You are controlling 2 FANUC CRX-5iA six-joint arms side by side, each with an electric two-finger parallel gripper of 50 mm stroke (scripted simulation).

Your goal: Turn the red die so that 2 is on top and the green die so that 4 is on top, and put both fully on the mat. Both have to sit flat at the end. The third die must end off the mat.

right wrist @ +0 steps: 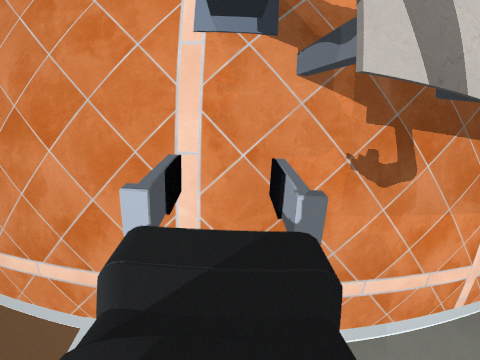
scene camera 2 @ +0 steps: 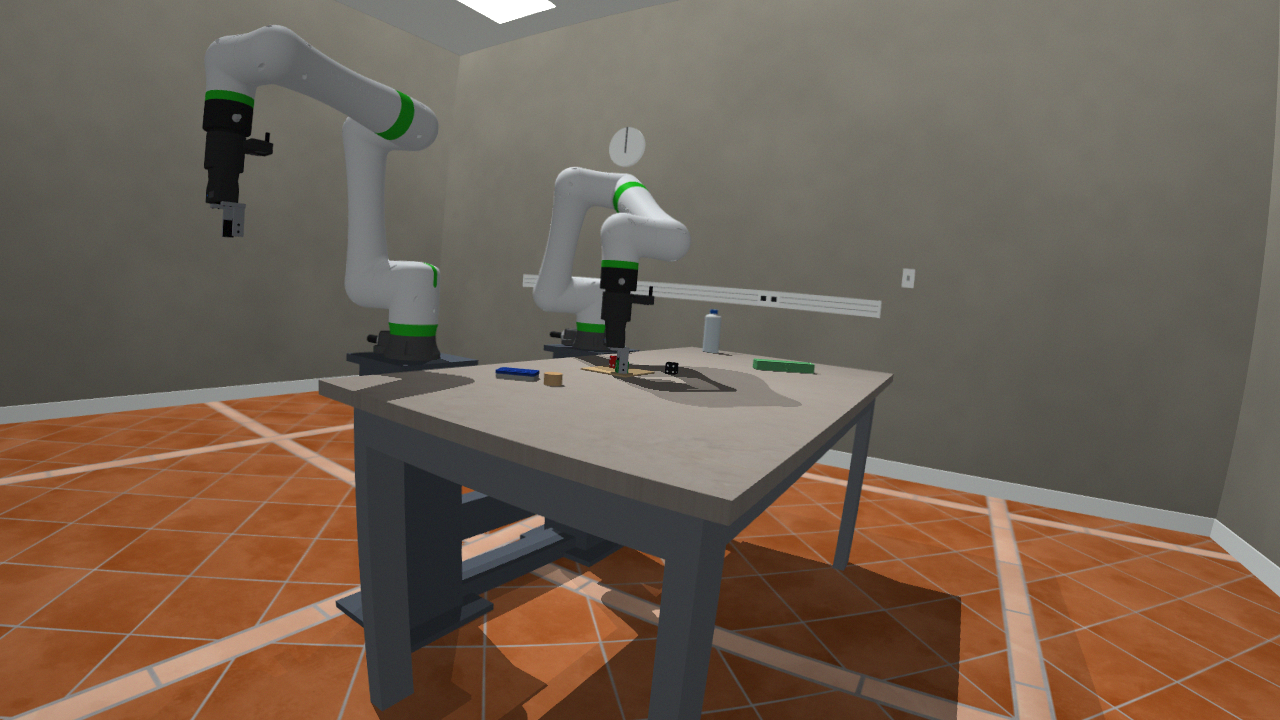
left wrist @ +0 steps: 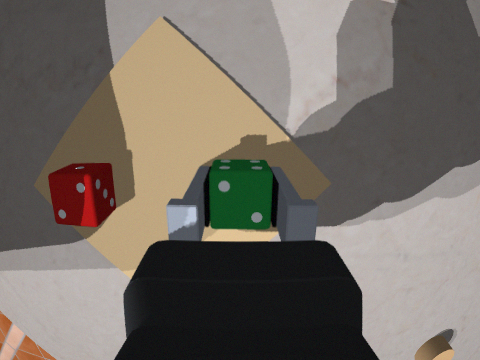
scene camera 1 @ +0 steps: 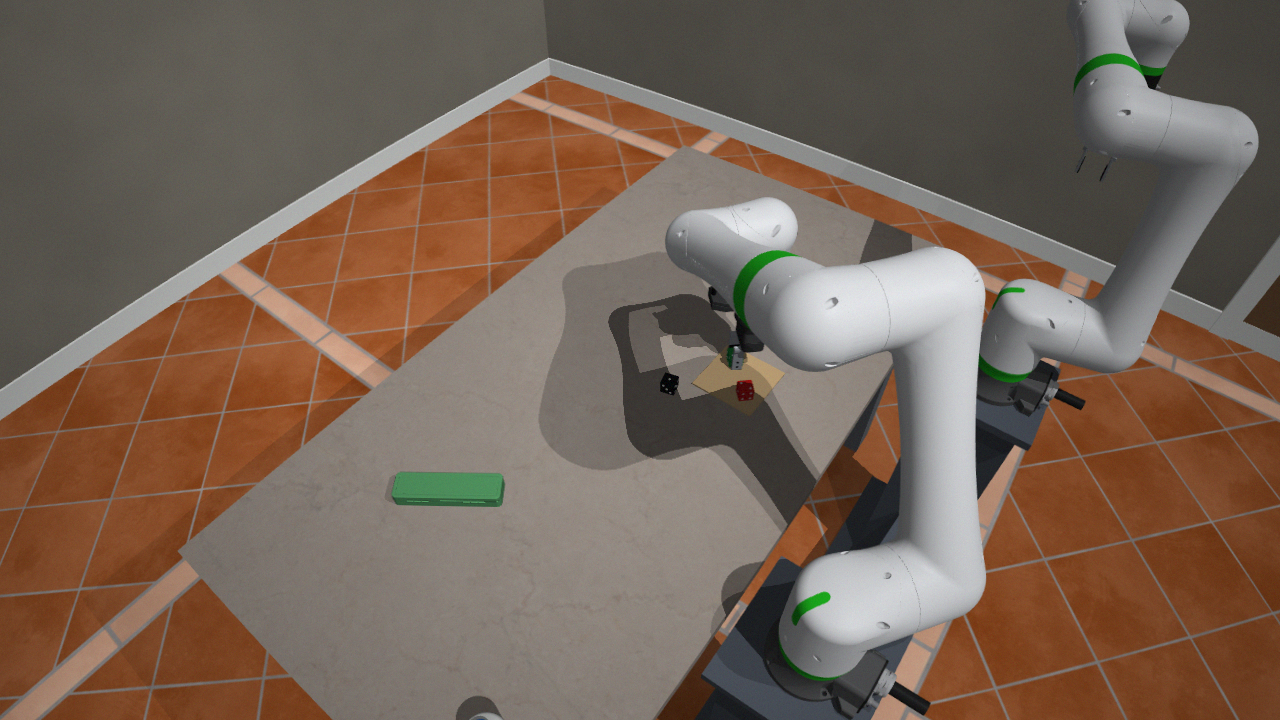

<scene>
In view: the left gripper (scene camera 2: 621, 372), the right gripper (scene camera 2: 232, 236) and a tan mat (scene camera 1: 717, 379).
The tan mat also shows in the left wrist view (left wrist: 164, 110). The left gripper also shows in the left wrist view (left wrist: 239, 184) and in scene camera 1 (scene camera 1: 734, 361). The right gripper is seen too in the right wrist view (right wrist: 225, 175). The right wrist view does not show the tan mat: it is out of frame.
</scene>
